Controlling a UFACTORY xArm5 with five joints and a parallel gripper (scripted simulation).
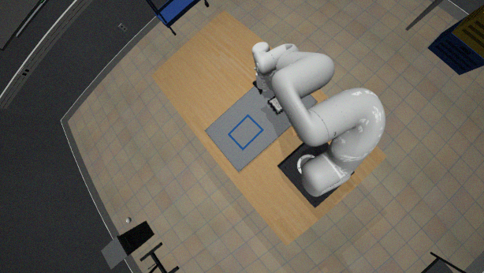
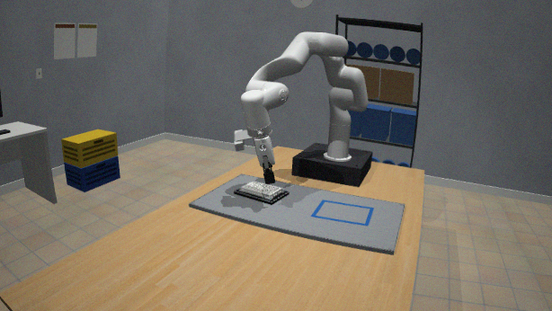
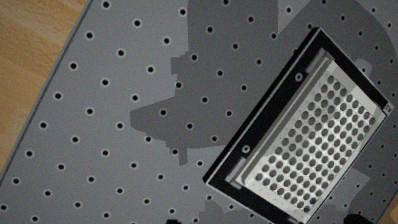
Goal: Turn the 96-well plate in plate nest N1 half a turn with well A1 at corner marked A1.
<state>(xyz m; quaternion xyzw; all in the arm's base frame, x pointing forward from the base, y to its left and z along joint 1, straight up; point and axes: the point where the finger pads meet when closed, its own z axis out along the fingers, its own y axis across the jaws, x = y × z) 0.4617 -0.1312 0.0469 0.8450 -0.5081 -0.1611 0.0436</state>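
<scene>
My hand is 10 cm above the white 96-well plate, 8 cm past it and 6 cm to the left of it. Also, from my hand: black plate nest 11 cm below, 8 cm behind, 6 cm to the right; A1 mark 14 cm behind, 12 cm to the right, 10 cm below.
</scene>
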